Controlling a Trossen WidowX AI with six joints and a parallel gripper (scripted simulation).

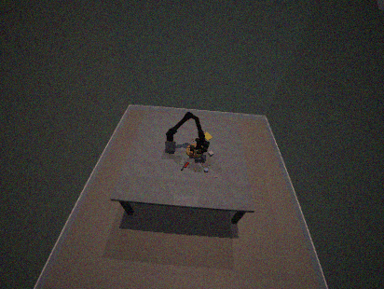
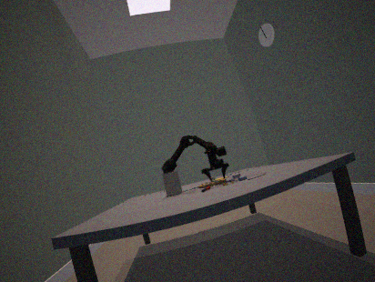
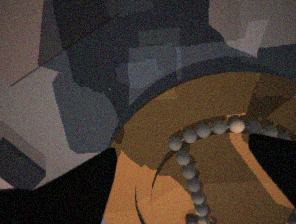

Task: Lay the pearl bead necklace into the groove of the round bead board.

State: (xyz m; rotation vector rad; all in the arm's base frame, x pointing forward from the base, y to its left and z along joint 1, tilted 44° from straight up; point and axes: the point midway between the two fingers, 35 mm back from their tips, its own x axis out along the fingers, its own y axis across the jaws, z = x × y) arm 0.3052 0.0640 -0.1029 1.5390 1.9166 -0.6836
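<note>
My gripper tip is now 100 mm short of the grey flat piece, 100 mm to the left of it and 20 mm above it. The rest, counted from my gripper tip: red tool (110 mm behind, 170 mm to the right, 20 mm below); then bluish piece (110 mm ahead, 190 mm to the right, 10 mm below); then yellow object (80 mm ahead, 320 mm to the left, 20 mm below).
</note>
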